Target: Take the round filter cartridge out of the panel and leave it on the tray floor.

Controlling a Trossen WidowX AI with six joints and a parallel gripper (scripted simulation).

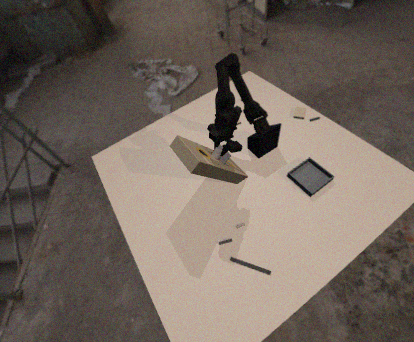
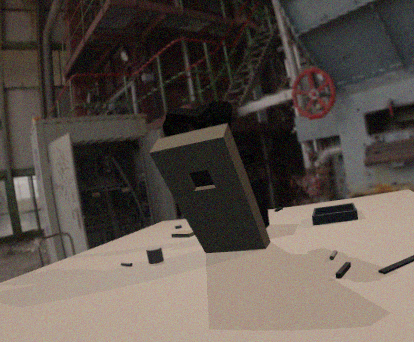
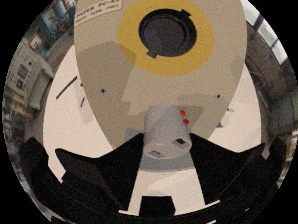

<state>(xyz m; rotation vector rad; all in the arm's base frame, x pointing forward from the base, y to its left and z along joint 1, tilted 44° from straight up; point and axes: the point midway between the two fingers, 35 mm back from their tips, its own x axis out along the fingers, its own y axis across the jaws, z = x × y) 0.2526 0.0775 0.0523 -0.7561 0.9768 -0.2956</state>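
Right now the tan service panel is 40 mm ahead of my gripper tip, 20 mm below it and 10 mm to the left of it. Also, from my gripper tip: dark tray (350 mm behind, 260 mm to the left, 180 mm below); then filter cartridge (right at my gripper tip).
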